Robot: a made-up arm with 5 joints.
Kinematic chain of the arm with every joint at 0, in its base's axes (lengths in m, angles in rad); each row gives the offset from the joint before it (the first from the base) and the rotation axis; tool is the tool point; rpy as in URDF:
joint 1: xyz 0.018 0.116 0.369 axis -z
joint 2: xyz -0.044 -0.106 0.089 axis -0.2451 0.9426 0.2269
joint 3: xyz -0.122 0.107 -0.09 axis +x
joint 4: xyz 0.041 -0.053 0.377 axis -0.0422 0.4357 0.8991
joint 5: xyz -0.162 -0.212 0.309 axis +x
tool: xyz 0.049 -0.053 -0.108 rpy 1.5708 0 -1.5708
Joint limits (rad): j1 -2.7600..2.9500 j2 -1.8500..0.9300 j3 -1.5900..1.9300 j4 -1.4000..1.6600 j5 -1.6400..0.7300
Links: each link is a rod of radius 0.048 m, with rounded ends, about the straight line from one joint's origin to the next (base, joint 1, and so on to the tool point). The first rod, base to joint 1, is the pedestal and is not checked.
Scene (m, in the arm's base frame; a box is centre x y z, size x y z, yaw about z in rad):
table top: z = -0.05
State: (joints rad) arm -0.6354 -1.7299 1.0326 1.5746 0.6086
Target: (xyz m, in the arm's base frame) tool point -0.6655 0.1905 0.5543
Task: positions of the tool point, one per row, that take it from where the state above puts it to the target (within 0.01 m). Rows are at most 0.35 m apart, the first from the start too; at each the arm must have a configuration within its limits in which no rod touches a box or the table.
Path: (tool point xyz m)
1: 0.0262 -0.4432 0.4265
2: -0.1996 -0.4256 0.4483
3: -0.4212 -0.3155 0.4749
4: -0.5953 -0.1042 0.5094
5: -0.6655 0.1905 0.5543

